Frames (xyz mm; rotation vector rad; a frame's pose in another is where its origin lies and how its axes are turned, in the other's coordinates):
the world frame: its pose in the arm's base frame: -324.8 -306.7 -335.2 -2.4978 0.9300 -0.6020
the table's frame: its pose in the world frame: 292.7 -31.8 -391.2 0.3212 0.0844 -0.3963
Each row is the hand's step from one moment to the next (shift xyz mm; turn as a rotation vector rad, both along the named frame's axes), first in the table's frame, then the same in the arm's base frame.
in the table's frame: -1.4 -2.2 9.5 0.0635 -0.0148 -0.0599
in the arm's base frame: 5.4 6.3 -5.3 0.0073 -0.0390 0.0792
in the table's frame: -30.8 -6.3 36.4 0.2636 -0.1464 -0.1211
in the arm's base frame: 1.7 32.9 -35.0 0.1177 -0.0393 0.3003
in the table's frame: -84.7 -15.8 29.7 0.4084 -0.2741 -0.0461
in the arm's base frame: -42.5 59.7 -54.2 0.2784 0.0370 0.4064
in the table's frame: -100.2 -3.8 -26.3 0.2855 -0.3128 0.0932
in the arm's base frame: -91.8 32.8 -35.2 0.2817 0.1769 0.2782
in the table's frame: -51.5 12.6 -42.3 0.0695 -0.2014 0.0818
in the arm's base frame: -66.9 -7.1 -9.0 0.1112 0.1695 0.1048
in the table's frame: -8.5 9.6 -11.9 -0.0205 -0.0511 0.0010
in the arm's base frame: -14.5 -9.3 -2.9 -0.0133 0.0502 0.0183
